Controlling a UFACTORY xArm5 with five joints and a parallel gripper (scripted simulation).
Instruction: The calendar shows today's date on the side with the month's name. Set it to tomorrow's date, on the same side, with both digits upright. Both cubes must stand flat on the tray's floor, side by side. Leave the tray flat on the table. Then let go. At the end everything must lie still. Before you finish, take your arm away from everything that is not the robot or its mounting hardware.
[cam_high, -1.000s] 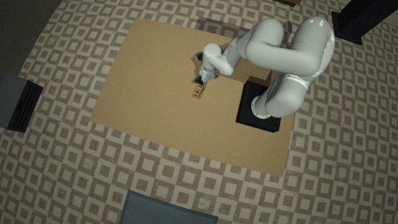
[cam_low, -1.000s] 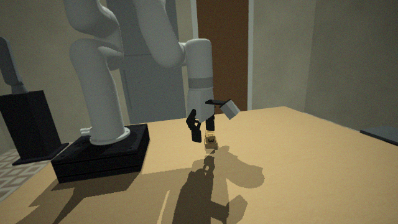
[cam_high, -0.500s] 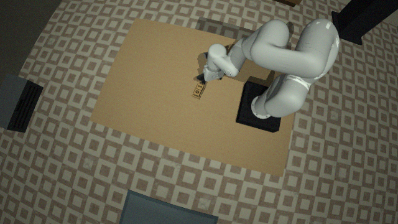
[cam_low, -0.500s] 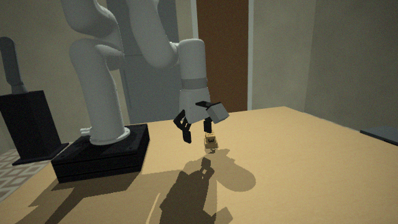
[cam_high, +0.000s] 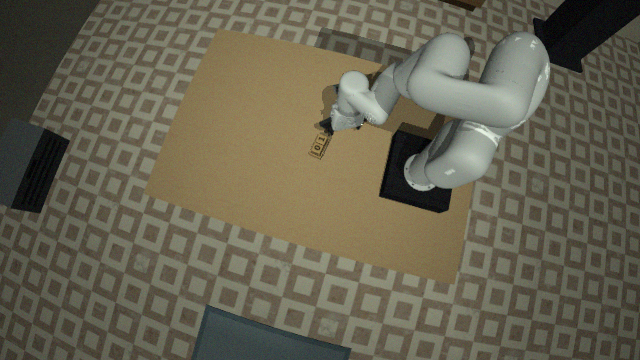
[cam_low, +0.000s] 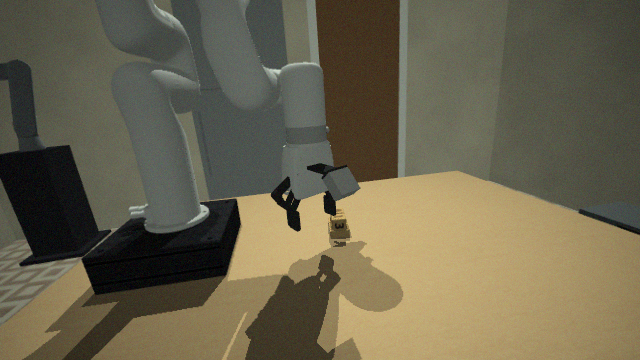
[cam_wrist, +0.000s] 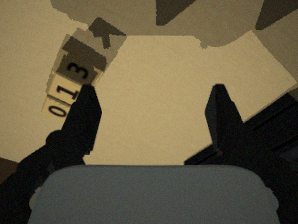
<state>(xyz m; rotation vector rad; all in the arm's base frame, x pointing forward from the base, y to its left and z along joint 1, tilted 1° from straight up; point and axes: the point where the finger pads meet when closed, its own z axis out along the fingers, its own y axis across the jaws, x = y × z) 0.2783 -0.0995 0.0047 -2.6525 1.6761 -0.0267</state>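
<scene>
My hand is 7 cm short of the wooden date cube, 4 cm to the right of it and 5 cm above it. Also, from my hand: wooden calendar tray 7 cm ahead, 6 cm to the left, 6 cm below.
</scene>
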